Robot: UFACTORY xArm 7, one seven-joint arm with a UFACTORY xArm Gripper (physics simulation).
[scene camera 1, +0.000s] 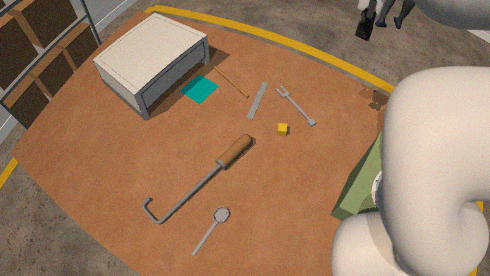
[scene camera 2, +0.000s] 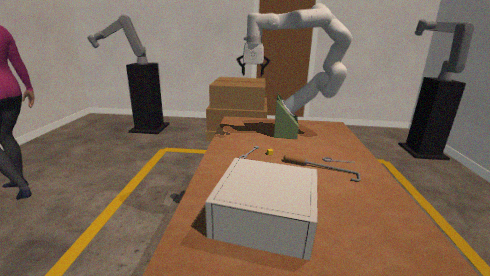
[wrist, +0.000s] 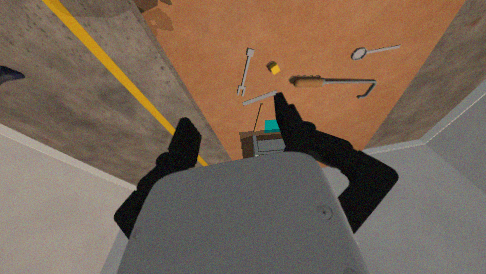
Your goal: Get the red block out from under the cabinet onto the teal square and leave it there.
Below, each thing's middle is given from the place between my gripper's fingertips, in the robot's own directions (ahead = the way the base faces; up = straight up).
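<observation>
The long grey hook tool [scene camera 1: 244, 141] is a long way ahead of my hand, and it's also far to the left of it and well below it.
</observation>
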